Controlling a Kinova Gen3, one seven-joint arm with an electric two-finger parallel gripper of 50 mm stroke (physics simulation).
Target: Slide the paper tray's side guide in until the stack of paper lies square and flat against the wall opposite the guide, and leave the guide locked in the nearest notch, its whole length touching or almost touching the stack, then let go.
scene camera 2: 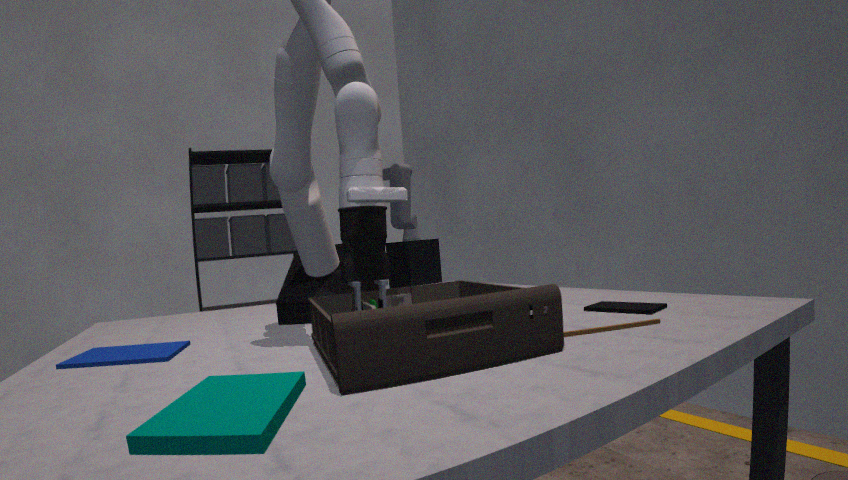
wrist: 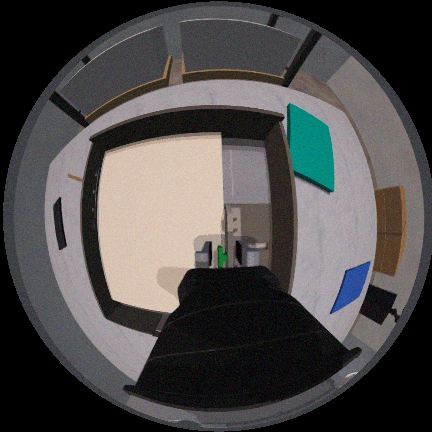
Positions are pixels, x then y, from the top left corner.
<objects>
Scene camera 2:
my gripper: 371,321
teal slab: 230,414
black flat plate: 604,306
blue block: 157,352
dark brown paper tray: 431,331
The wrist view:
my gripper: 223,248
teal slab: 308,138
cream paper stack: 159,199
blue block: 353,279
dark brown paper tray: 257,173
</objects>
